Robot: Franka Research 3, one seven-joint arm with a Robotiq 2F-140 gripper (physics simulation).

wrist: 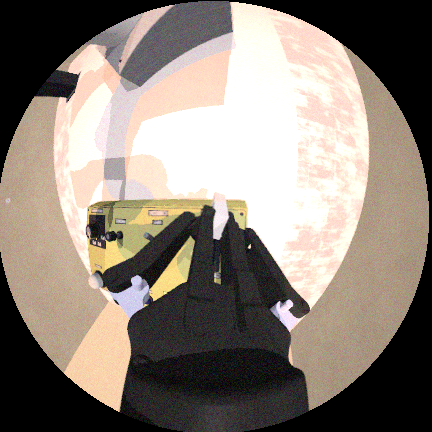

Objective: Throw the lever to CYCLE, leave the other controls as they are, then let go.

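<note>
A yellow-green camouflage control panel [172, 204] lies in the middle and lower left of the wrist view. My gripper [216, 201] is shut and empty, its pale fingertips together over the right part of the panel. A dark slot [216, 250] shows between the black finger links; a lever there is hidden or cannot be made out, and so is its position. The label word CYCLE cannot be read. A small grey toggle [148, 236] stands left of the fingers. A pale ball knob [95, 280] sticks out at the panel's lower left corner, beside the left finger linkage.
A black round knob [90, 230] and a smaller black knob [110, 236] sit at the panel's upper left. A dark blue control shows partly behind the left linkage at the panel's lower edge. A brightly lit table top surrounds the panel. A black bar [57, 83] enters at the upper left.
</note>
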